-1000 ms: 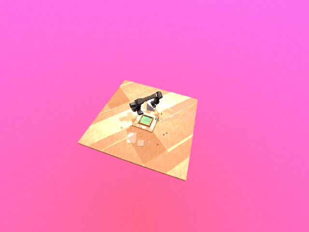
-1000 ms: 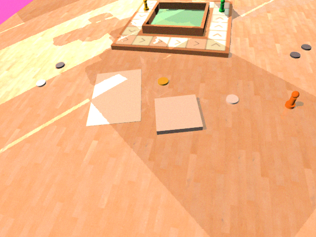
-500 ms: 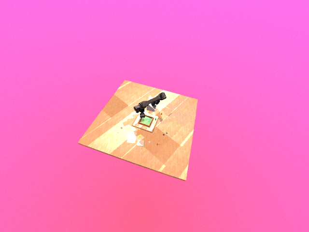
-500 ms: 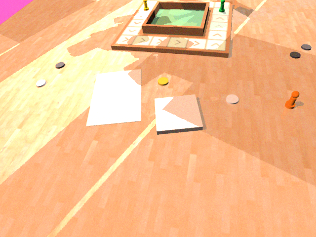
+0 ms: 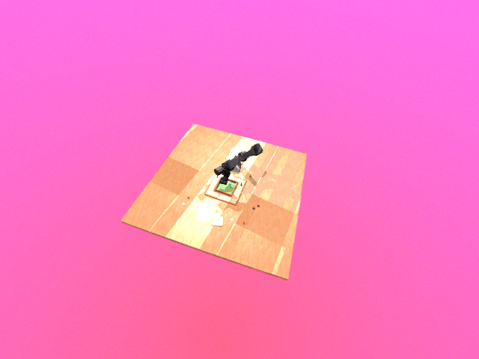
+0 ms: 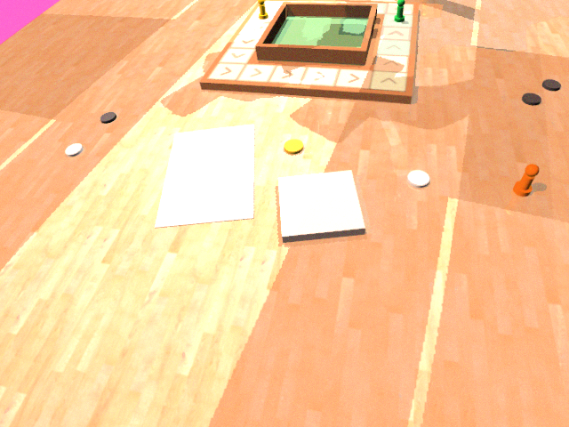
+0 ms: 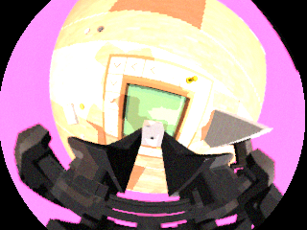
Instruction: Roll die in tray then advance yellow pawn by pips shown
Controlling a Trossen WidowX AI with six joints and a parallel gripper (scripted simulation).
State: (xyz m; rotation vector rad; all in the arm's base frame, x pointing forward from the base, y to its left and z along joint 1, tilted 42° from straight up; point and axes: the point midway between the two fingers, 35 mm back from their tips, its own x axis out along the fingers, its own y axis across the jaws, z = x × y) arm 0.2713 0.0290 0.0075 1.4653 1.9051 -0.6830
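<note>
Now: the yellow pawn 110 mm to the right of my gripper tip, 60 mm below it and 60 mm behind it. From my gripper tip the other things lie so: green tray floor 80 mm below, 10 mm to the left; then green pawn 120 mm to the left, 80 mm behind, 60 mm below; then white die right at my gripper tip.
</note>
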